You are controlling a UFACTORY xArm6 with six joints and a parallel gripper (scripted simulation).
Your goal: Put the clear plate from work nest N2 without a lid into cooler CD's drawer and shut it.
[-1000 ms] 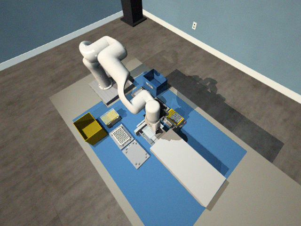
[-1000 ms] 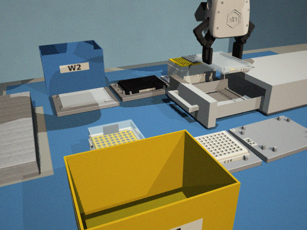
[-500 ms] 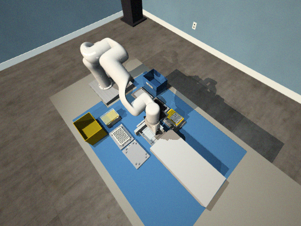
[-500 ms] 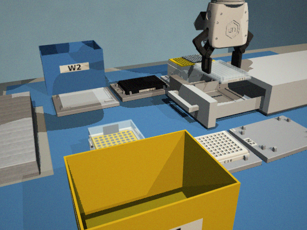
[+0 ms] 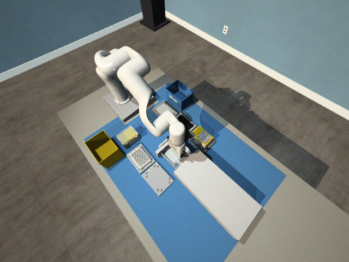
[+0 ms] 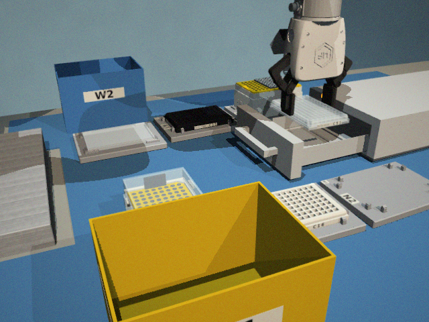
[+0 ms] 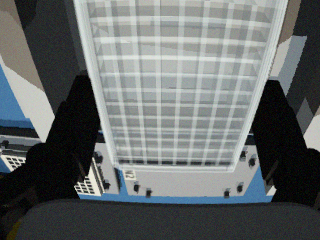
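Right now the drawer is 4 cm ahead of my hand and 6 cm below it. The rest, counted from my hand: clear plate 1 cm below; cooler CD 16 cm ahead, 1 cm to the right, 6 cm below; yellow rack 3 cm ahead, 19 cm to the left, 3 cm below.
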